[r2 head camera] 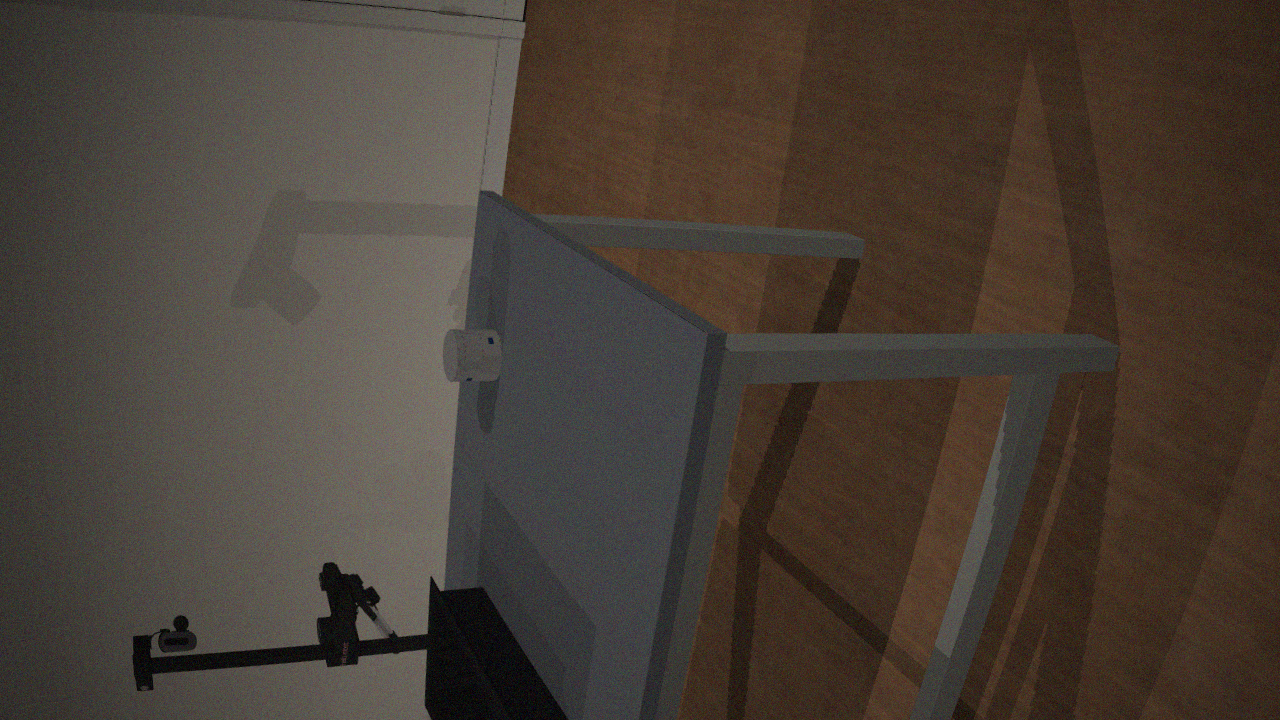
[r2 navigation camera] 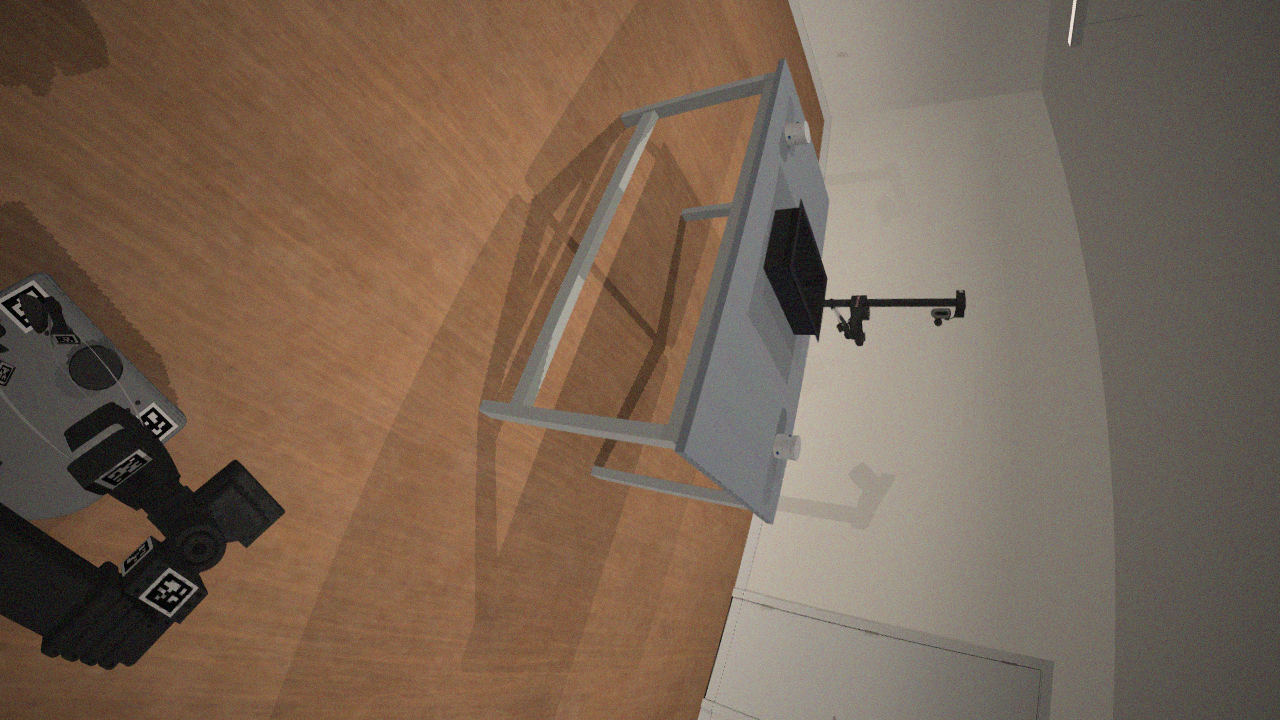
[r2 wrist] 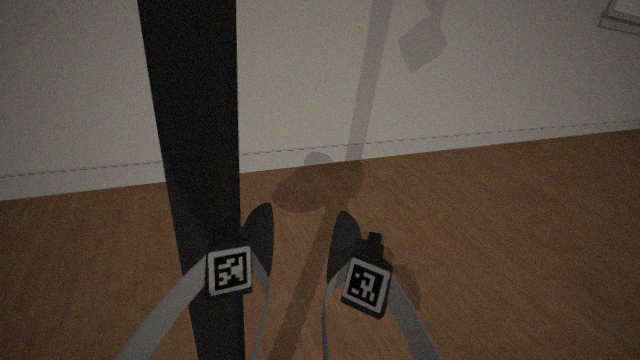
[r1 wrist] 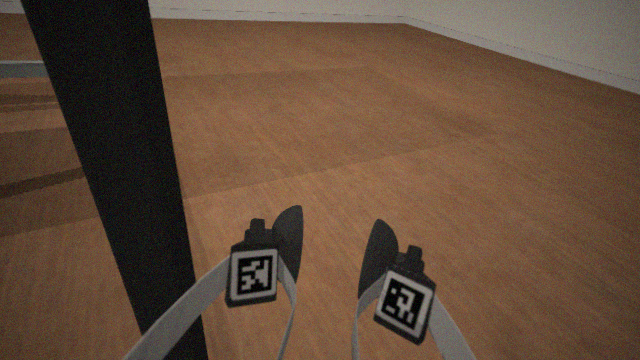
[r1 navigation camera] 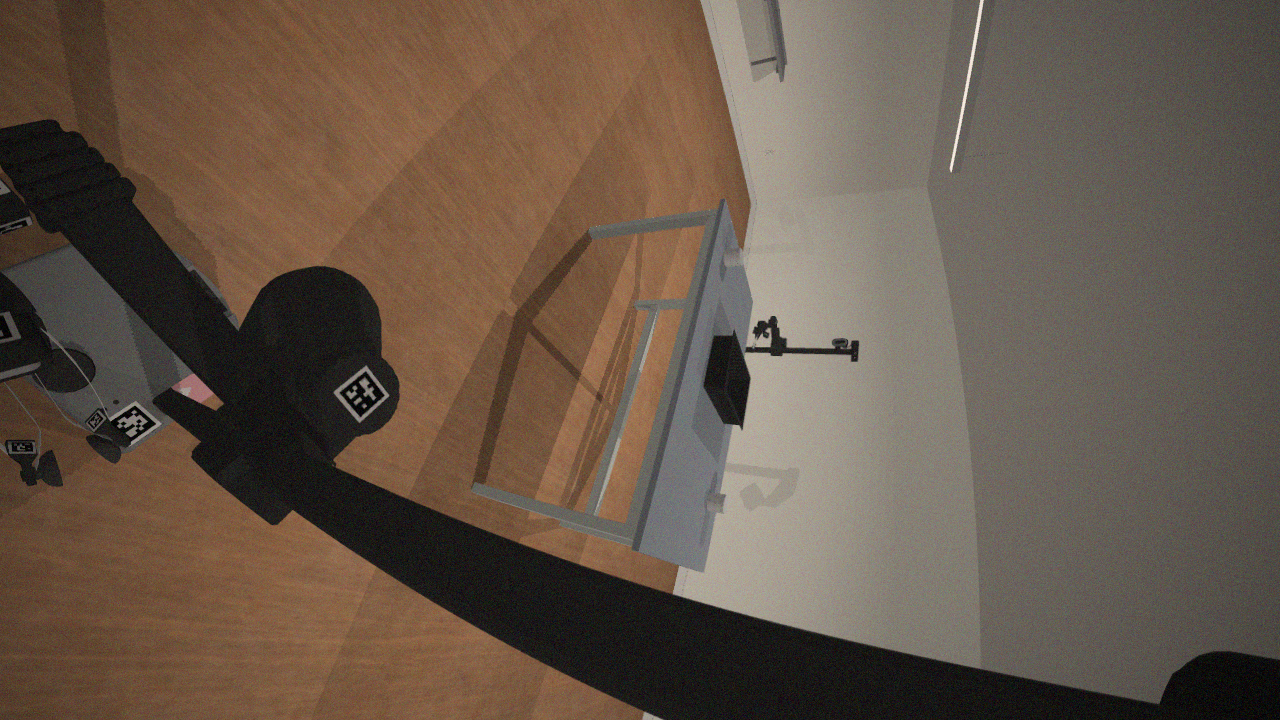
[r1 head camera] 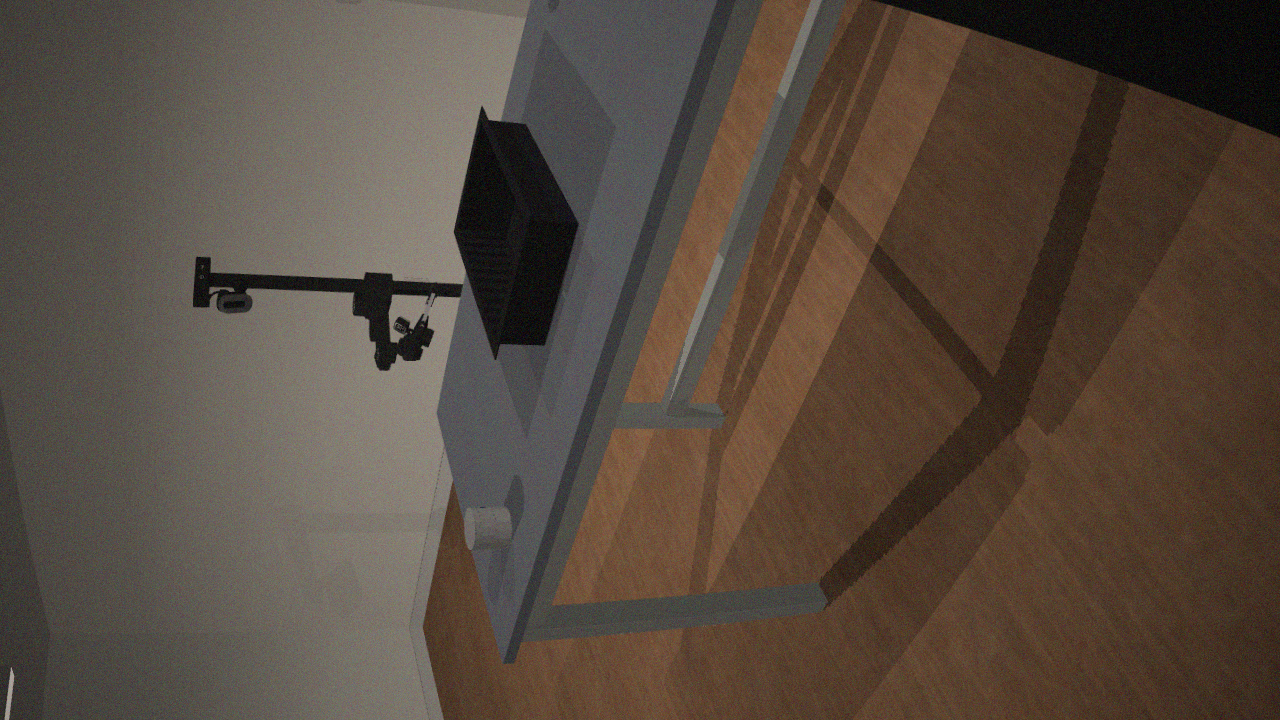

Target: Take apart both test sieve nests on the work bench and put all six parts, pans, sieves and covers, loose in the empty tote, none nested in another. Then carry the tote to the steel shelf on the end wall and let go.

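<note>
A dark tote [r1 head camera: 547, 268] [r1 navigation camera: 726, 380] [r2 head camera: 492, 662] [r2 navigation camera: 787, 268] stands mid-length on the grey work bench [r1 head camera: 572, 358] [r1 navigation camera: 671, 501] [r2 head camera: 590, 402] [r2 navigation camera: 733, 402]. One pale cylindrical sieve nest [r1 head camera: 490, 528] [r1 navigation camera: 733, 257] [r2 navigation camera: 795, 134] stands upright near one end of the bench, another nest [r1 navigation camera: 715, 502] [r2 head camera: 472, 355] [r2 navigation camera: 786, 446] near the other end. The r1 gripper [r1 wrist: 336, 235] and the r2 gripper [r2 wrist: 302, 225] are open over the floor, nothing between their fingers, away from the bench. The tote's floor is not clearly visible.
The wall shelf [r1 navigation camera: 776, 35] shows partly in the r1 navigation view. Across the bench stands the other robot's mast, r2's [r1 head camera: 286, 282] from r1 and r1's [r2 head camera: 241, 659] from r2. A door [r2 navigation camera: 877, 649] is beyond one bench end. Bench legs [r1 head camera: 698, 608] [r2 navigation camera: 572, 419] reach the floor.
</note>
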